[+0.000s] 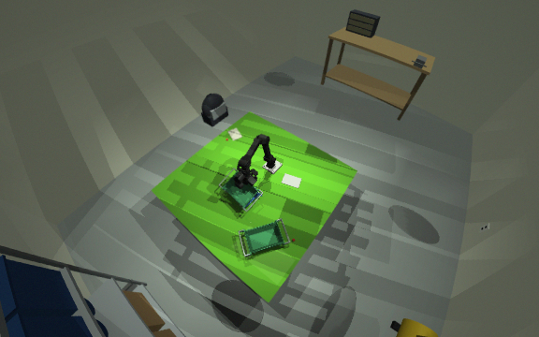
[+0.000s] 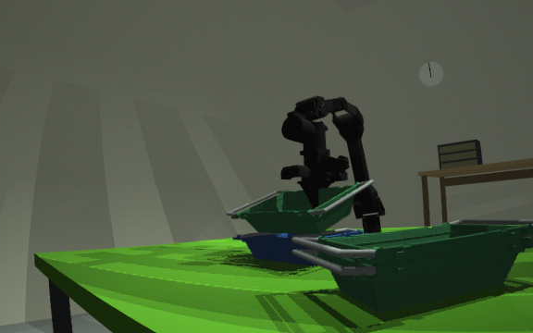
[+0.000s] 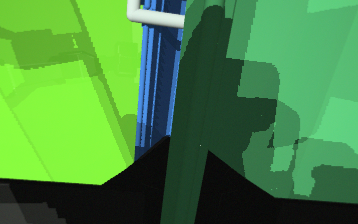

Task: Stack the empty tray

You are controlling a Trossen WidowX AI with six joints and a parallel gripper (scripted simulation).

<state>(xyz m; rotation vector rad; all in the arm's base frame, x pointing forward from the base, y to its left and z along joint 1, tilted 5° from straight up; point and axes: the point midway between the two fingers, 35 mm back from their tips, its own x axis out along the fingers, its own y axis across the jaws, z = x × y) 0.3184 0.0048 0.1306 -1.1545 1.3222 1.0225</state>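
My gripper tip is now 70 mm short of the green plastic tray, 10 mm to the left of it and 10 mm below it. From my gripper tip the other things lie so: small red block (500 mm to the left, 140 mm ahead, 110 mm below).
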